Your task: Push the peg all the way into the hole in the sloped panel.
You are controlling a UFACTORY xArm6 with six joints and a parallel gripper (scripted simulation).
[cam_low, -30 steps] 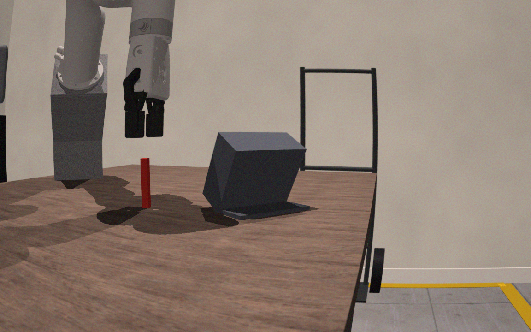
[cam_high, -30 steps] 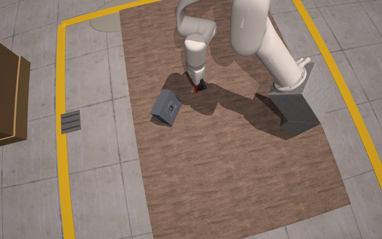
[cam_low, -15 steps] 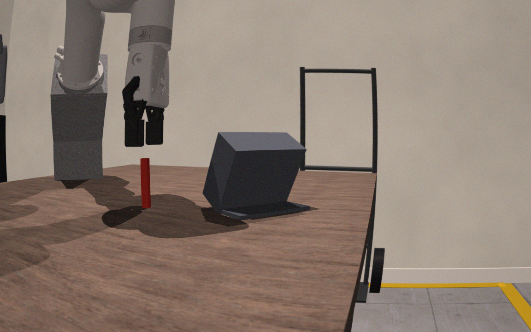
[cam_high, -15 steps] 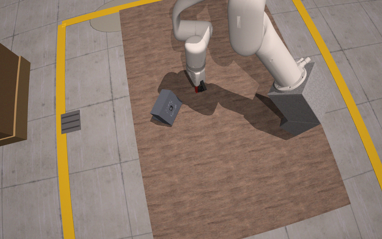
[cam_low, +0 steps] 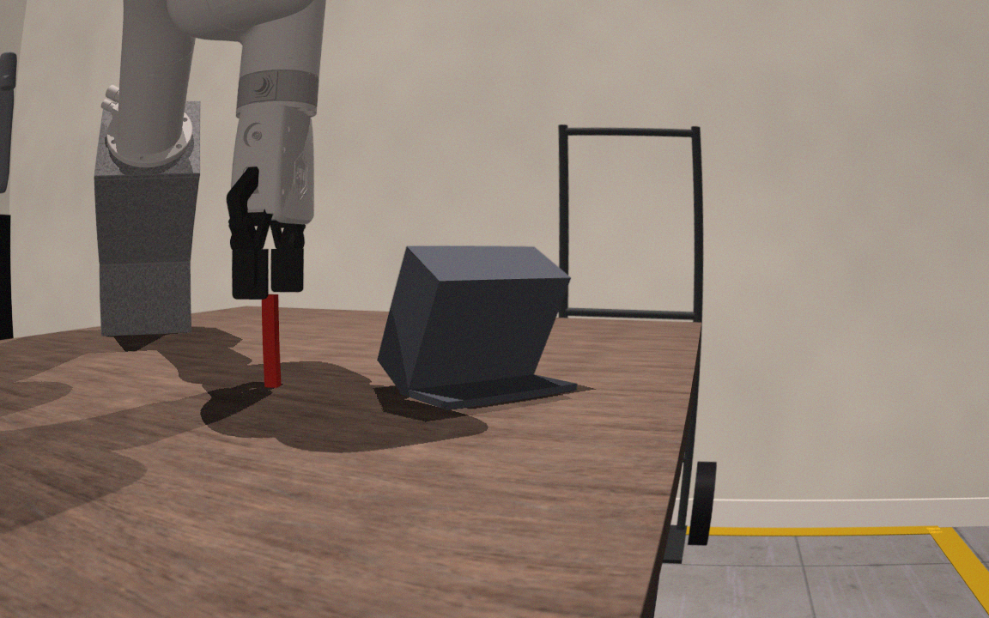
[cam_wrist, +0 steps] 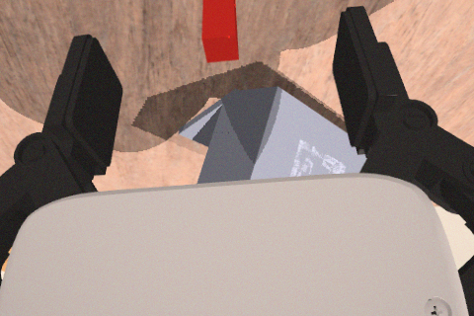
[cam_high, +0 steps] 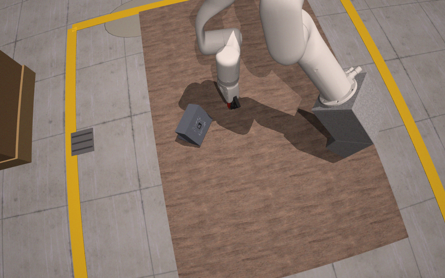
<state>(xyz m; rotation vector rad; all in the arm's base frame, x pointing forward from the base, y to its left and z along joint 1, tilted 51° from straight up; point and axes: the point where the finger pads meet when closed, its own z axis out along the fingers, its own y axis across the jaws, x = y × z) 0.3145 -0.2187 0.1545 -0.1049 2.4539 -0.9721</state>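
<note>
Right now the red peg is 5 cm below my hand.
</note>
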